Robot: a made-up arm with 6 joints. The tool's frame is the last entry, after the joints. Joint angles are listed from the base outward. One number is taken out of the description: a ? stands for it. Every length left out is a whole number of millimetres.
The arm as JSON. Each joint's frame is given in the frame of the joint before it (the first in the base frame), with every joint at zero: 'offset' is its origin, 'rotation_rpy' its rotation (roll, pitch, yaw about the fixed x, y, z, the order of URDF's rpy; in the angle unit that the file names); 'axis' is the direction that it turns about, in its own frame. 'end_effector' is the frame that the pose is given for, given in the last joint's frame.
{
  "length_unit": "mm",
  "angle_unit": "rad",
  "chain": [
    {
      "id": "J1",
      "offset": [
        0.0,
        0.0,
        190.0
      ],
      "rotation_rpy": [
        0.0,
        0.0,
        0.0
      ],
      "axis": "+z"
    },
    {
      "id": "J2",
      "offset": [
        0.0,
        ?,
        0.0
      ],
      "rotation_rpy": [
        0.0,
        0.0,
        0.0
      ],
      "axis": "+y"
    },
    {
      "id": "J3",
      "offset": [
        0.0,
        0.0,
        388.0
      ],
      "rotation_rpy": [
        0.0,
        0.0,
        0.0
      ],
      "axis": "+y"
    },
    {
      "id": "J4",
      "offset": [
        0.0,
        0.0,
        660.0
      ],
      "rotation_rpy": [
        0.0,
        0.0,
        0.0
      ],
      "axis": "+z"
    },
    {
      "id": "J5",
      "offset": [
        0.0,
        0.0,
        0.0
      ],
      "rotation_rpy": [
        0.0,
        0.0,
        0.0
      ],
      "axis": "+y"
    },
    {
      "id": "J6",
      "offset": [
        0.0,
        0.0,
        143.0
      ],
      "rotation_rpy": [
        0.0,
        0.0,
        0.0
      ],
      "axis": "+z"
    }
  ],
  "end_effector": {
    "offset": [
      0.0,
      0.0,
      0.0
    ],
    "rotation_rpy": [
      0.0,
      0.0,
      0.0
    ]
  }
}
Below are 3 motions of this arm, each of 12 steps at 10 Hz.
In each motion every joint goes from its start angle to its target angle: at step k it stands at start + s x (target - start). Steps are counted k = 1, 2, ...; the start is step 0. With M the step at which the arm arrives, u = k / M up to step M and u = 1 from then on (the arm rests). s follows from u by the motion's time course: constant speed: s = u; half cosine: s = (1 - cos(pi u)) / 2; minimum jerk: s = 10 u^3 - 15 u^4 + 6 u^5.
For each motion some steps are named. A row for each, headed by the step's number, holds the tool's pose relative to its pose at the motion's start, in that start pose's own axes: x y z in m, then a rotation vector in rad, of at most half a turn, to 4 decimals.
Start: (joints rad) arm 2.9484 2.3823 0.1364 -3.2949 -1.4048 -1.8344
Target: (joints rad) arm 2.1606 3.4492 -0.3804 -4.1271 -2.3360 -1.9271
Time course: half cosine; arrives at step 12
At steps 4, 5, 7, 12:
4: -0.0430 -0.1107 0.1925 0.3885 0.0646 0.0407
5: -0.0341 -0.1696 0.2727 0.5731 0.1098 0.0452
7: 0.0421 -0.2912 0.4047 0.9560 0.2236 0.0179
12: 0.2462 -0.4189 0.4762 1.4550 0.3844 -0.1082

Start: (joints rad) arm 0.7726 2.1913 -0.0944 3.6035 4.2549 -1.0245
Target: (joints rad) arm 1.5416 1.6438 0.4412 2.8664 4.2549 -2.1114
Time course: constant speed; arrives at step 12
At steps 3, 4, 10, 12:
3: 0.1066 -0.0744 0.0367 -0.0754 -0.3180 -0.2861
4: 0.1394 -0.1028 0.0527 -0.0876 -0.4277 -0.3817
10: 0.2960 -0.3052 0.1841 -0.0227 -1.1200 -0.9184
12: 0.3290 -0.3824 0.2393 0.0526 -1.3620 -1.0678

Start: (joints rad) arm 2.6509 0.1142 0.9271 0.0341 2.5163 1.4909
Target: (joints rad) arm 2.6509 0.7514 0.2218 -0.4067 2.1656 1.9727
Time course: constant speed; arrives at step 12
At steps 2, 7, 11, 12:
2: -0.0108 0.0429 -0.0150 -0.0680 -0.0475 0.1386
7: -0.0418 0.1497 -0.0377 -0.2549 -0.1548 0.4739
11: -0.0691 0.2301 -0.0408 -0.4226 -0.2283 0.7279
12: -0.0761 0.2490 -0.0395 -0.4671 -0.2449 0.7890

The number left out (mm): 41.0
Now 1 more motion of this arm.
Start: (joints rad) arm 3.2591 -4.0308 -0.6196 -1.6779 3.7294 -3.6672
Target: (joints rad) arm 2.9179 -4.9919 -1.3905 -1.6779 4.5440 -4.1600
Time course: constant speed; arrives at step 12
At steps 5, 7, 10, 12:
5: -0.1421 0.5053 -0.0564 0.7657 -0.1179 -0.6508
7: -0.1567 0.7067 0.0059 1.0586 -0.1113 -0.9344
10: -0.1438 0.9576 0.1875 1.4687 -0.0224 -1.3812
12: -0.1185 1.0696 0.3556 1.7090 0.1010 -1.6928

